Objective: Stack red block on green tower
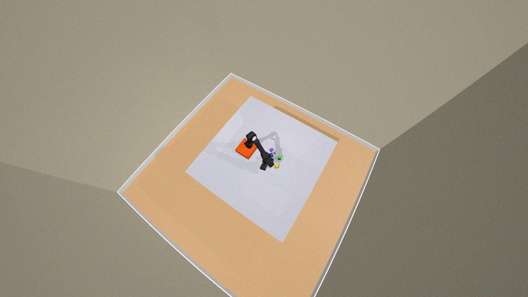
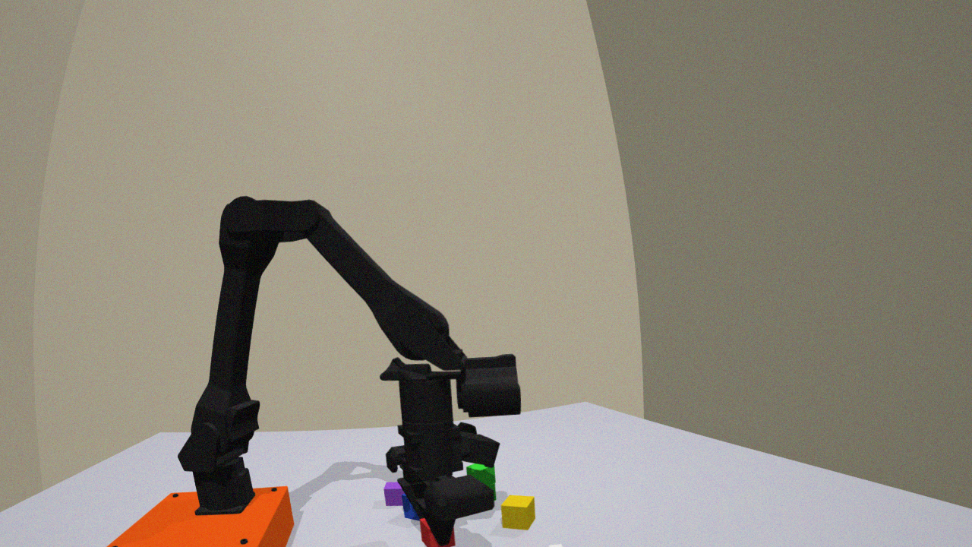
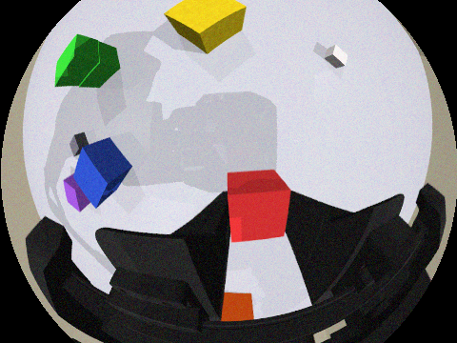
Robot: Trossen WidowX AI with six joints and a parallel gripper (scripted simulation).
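The small dark cube lies 18 cm to the left of my gripper tip, 2 cm below it and 1 cm ahead of it. Also, from my gripper tip: blue block (13 cm to the left, 1 cm below, 1 cm behind); then tiny white cube (13 cm ahead, 5 cm to the right, 2 cm below); then yellow block (12 cm ahead, 6 cm to the left, 1 cm below).
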